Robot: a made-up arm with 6 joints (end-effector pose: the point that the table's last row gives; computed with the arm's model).
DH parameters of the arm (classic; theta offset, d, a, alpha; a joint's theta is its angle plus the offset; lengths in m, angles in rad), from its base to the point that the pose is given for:
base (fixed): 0 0.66 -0.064 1.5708
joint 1: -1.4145 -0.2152 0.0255 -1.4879
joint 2: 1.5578 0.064 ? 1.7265
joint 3: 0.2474 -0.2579 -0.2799 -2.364
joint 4: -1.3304 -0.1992 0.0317 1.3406
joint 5: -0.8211 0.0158 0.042 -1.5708
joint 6: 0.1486 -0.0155 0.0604 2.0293
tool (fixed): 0.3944 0.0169 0 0
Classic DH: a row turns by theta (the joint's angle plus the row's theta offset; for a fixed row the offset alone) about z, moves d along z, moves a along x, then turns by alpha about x.
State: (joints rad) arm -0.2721 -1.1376 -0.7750 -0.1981 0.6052 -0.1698
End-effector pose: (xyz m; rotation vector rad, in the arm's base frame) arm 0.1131 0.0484 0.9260 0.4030 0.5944 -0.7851
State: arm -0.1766 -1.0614 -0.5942 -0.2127 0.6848 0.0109
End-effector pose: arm 0.0314 0.0376 0.9342 0.6810 0.4822 -0.7616
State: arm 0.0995 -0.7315 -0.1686 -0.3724 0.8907 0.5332
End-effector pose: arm -0.1490 -0.0031 0.8543 1.3856 0.2374 -0.4378
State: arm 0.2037 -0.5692 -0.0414 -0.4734 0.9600 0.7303
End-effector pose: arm -0.1900 -0.0189 0.7977 1.6020 0.1783 -0.2627
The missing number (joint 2, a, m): -0.036
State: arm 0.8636 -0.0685 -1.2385 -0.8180 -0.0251 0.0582
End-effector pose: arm 0.0693 -0.1769 0.8619 1.2125 -0.0618 -0.3144
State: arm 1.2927 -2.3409 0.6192 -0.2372 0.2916 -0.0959
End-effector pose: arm -0.1525 0.3813 0.4337 0.1888 -2.7463 -0.7312
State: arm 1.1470 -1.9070 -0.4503 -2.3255 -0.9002 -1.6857
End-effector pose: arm -0.2724 0.4972 0.6872 0.3178 0.6937 1.1158
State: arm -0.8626 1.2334 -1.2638 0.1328 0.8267 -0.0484
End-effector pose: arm -0.0286 0.1397 0.3185 -2.5826 -1.1623 -0.5843
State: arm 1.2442 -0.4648 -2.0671 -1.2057 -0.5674 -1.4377
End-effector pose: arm -0.0974 0.0807 1.1267 -0.5041 -1.7187 -0.5309
